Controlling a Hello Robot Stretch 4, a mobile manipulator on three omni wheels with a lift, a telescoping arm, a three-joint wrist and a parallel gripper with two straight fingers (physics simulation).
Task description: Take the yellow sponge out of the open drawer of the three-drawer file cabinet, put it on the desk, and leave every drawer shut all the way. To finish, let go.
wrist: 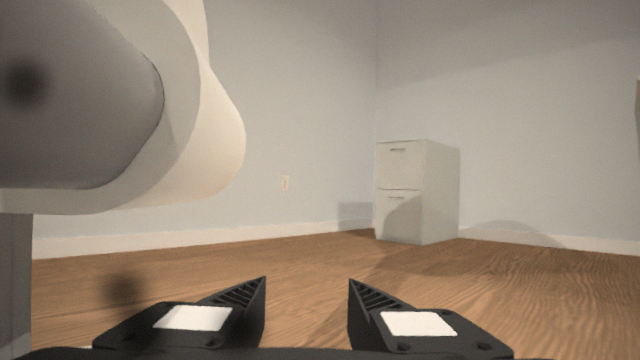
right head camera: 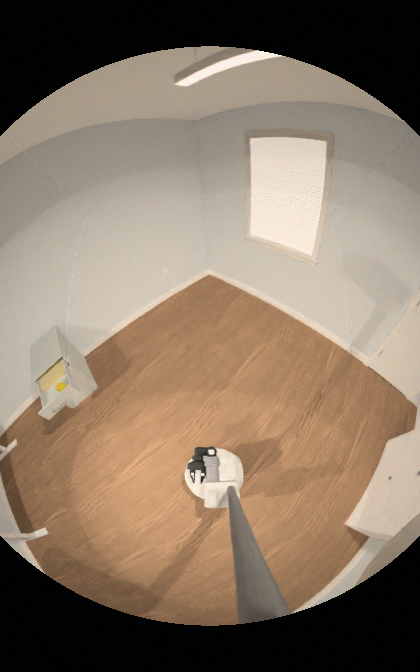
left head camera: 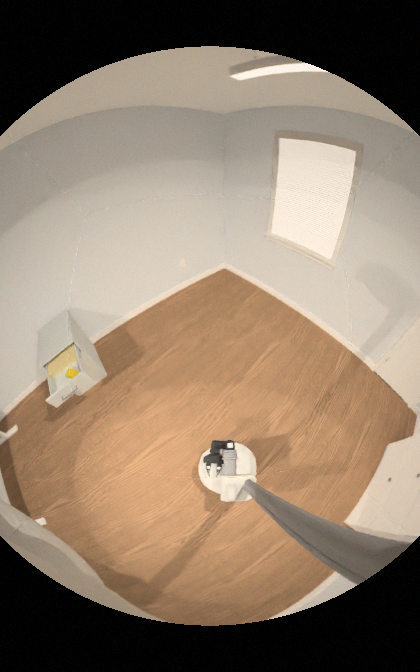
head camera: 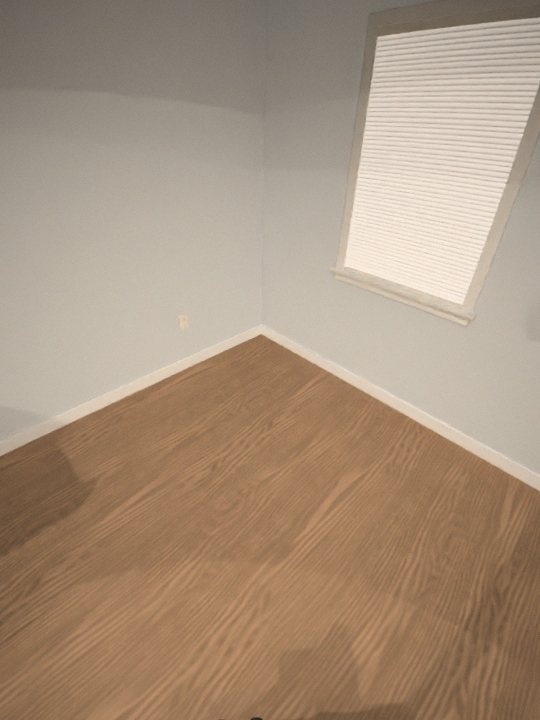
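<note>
The pale grey-green file cabinet (left head camera: 89, 360) (right head camera: 78, 374) stands against the wall at the left of both side head views. Its top drawer (left head camera: 55, 399) (right head camera: 46, 414) is pulled out. The yellow sponge (left head camera: 72, 373) (right head camera: 61, 386) lies inside that drawer. My gripper (left head camera: 214, 473) (right head camera: 197, 480) (wrist: 306, 303) is over my round base, far from the cabinet; its two fingers stand apart with no thing between them. The cabinet's lower drawers are hard to make out. I cannot identify the desk with certainty in any view.
A pale two-drawer cabinet (wrist: 442, 192), both drawers shut, stands in a corner in the wrist view. White furniture (left head camera: 382, 492) (right head camera: 382, 492) stands at the right of the side head views. White foot-like pieces (left head camera: 40, 521) (right head camera: 37, 534) jut in at the left. A window is in one wall.
</note>
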